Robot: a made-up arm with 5 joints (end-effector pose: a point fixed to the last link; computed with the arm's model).
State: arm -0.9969 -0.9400 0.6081 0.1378 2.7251
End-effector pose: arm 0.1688 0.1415 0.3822 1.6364 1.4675 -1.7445
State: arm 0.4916 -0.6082 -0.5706 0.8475 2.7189
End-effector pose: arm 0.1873 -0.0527 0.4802 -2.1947 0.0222 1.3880
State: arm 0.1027 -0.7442 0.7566 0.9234 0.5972
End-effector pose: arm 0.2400 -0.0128 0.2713 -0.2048 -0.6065 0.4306
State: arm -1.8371 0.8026 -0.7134 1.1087 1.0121
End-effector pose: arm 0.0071 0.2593 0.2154 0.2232 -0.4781 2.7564
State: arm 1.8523 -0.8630 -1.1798 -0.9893 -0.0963
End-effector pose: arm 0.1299 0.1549 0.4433 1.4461 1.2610 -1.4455
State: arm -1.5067 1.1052 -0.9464 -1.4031 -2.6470
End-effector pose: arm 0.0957 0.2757 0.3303 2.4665 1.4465 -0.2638
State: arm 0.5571 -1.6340 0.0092 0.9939 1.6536
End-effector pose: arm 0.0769 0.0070 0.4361 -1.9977 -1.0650 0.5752
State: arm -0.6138 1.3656 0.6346 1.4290 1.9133
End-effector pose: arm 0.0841 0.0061 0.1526 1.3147 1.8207 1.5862
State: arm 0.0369 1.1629 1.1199 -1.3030 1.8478
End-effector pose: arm 0.1774 0.0000 0.1005 -0.5344 -0.4086 1.7048
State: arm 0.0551 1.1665 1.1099 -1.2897 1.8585
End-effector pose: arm 0.1776 -0.0018 0.0994 -0.5334 -0.3957 1.6989
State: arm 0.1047 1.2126 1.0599 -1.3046 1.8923
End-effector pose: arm 0.1796 -0.0068 0.0955 -0.5656 -0.3842 1.6801
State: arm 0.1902 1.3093 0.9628 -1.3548 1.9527
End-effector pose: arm 0.1825 -0.0159 0.0886 -0.6391 -0.3690 1.6459
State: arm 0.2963 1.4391 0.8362 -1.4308 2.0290
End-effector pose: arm 0.1837 -0.0275 0.0801 -0.7408 -0.3420 1.6018
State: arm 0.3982 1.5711 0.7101 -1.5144 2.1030
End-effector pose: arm 0.1819 -0.0385 0.0724 -0.8460 -0.3036 1.5572
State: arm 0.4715 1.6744 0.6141 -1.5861 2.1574
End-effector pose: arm 0.1787 -0.0456 0.0673 -0.9295 -0.2680 1.5233
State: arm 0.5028 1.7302 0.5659 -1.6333 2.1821
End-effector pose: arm 0.1766 -0.0483 0.0654 -0.9779 -0.2525 1.5066
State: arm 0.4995 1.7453 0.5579 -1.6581 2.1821
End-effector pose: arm 0.1764 -0.0478 0.0657 -0.9967 -0.2591 1.5047
